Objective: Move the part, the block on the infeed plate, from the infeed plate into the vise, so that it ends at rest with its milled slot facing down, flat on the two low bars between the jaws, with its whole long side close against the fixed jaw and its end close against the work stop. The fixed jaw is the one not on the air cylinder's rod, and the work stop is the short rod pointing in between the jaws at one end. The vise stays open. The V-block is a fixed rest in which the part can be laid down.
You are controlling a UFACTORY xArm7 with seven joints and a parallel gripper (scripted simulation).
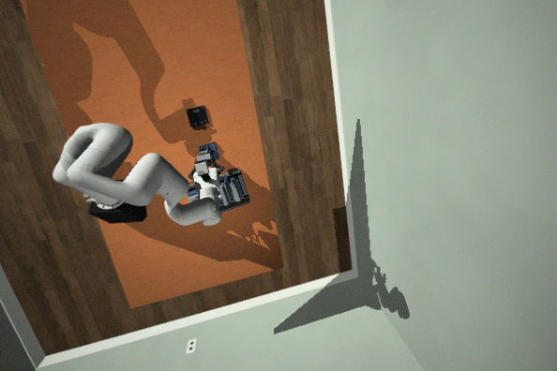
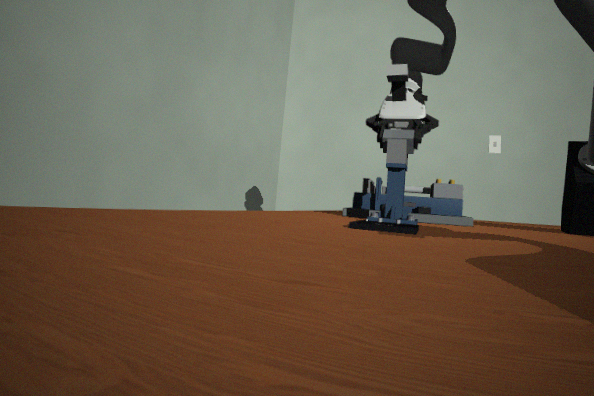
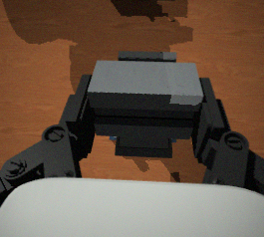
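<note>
My hand is right at the grey part. Also, from my hand: blue upright 110 mm below; grey jaw 210 mm to the right, 90 mm below, 40 mm ahead; work stop 160 mm to the right, 80 mm below, 70 mm ahead.
</note>
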